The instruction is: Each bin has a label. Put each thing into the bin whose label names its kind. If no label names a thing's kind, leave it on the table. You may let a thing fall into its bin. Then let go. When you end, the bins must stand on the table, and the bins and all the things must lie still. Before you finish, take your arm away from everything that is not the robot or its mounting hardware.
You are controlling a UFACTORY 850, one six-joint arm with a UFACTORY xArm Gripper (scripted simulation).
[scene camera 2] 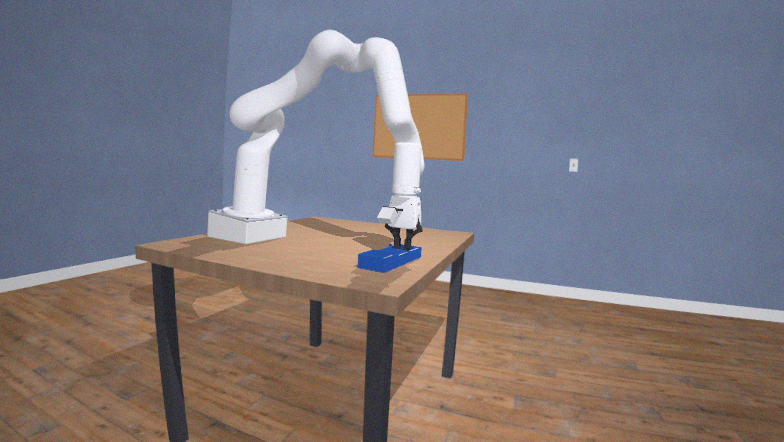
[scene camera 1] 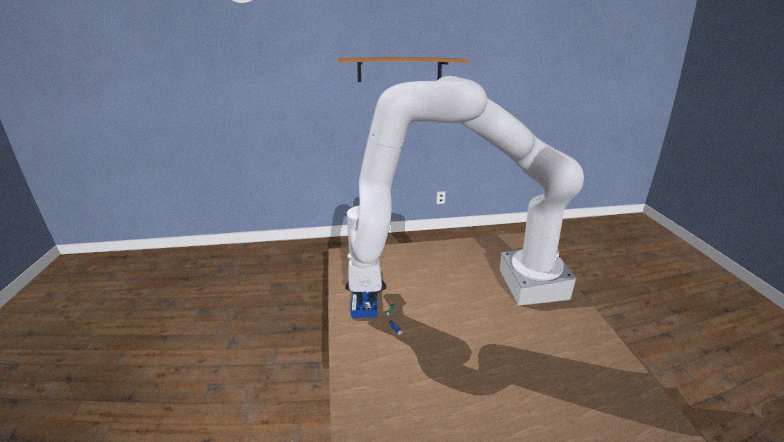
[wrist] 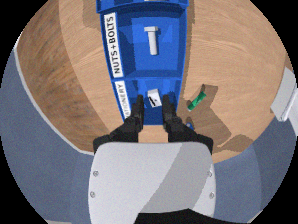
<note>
I see my gripper [scene camera 2: 402,250] and a blue bin [scene camera 2: 383,260].
My gripper shows as well in scene camera 1 [scene camera 1: 366,303] and in the wrist view [wrist: 153,102].
</note>
